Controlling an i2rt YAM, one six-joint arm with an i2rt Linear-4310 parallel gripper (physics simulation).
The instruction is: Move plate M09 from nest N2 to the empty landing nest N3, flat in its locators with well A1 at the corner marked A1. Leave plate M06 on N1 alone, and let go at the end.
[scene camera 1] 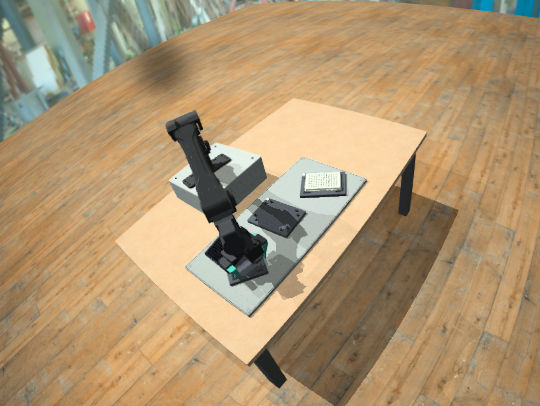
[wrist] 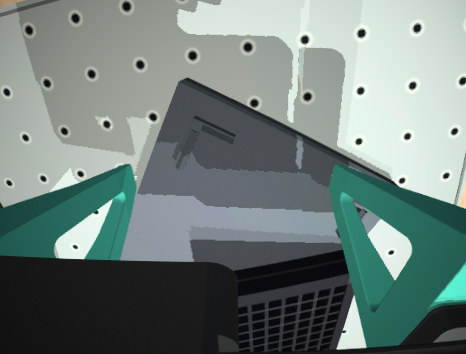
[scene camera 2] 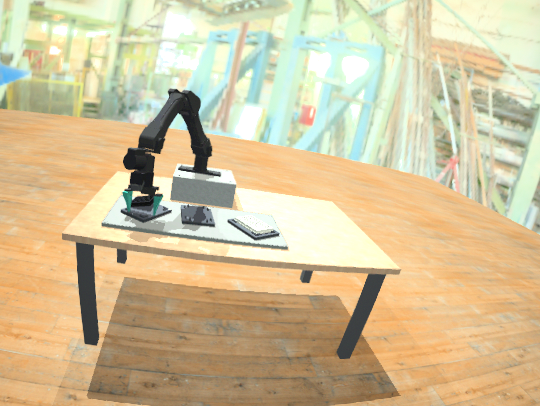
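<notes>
Dark plate M09 (scene camera 1: 214,251) (scene camera 2: 143,201) (wrist: 295,310) leans tilted at the back edge of a dark nest (scene camera 1: 254,275) (wrist: 240,185), apparently N3, partly over it and out of its locators. Its well grid shows; the A1 marks cannot be read. My gripper (scene camera 1: 251,267) (scene camera 2: 142,213) (wrist: 232,175) is open, its green fingertips low at either side of that nest, with no plate clamped. The middle nest (scene camera 1: 277,217) (scene camera 2: 197,216), apparently N2, holds no plate. Pale plate M06 (scene camera 1: 323,181) (scene camera 2: 254,225) sits on N1 (scene camera 1: 320,194). A black part hides the wrist view's lower left.
The nests stand in a row on a grey perforated board (scene camera 1: 245,304) (scene camera 2: 112,220) (wrist: 425,60) on the wooden table (scene camera 1: 350,120) (scene camera 2: 320,225). A grey box (scene camera 1: 250,180) (scene camera 2: 202,192) under the arm's base stands behind the board, near the middle nest.
</notes>
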